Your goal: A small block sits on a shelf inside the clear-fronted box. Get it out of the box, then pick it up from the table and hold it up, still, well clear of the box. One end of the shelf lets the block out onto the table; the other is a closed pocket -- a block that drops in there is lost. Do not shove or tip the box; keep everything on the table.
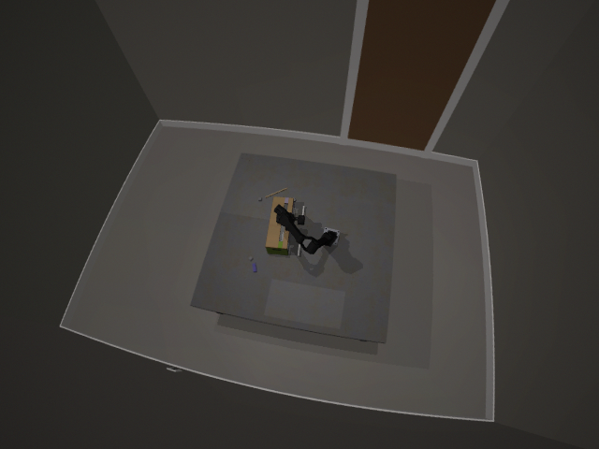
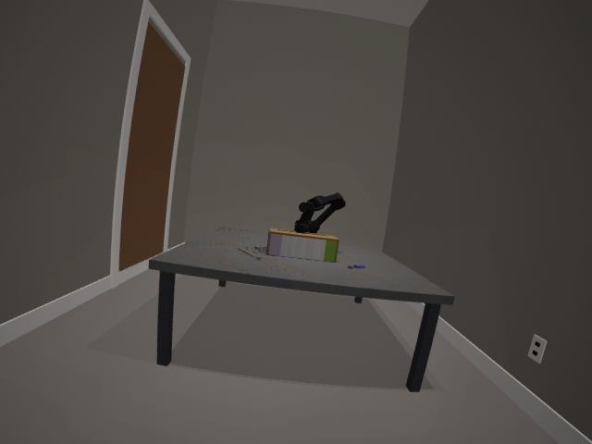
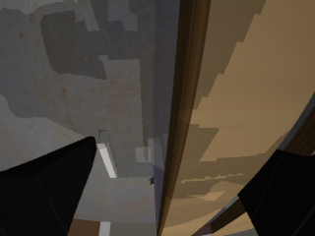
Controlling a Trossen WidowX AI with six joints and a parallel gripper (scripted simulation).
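Right now the box is 40 mm to the left of my gripper tip, 30 mm ahead of it and 20 mm below it. From my gripper tip the other things lie so: thin wooden stick 230 mm to the right, 200 mm ahead, 80 mm below; purple block 60 mm ahead, 10 mm to the right.
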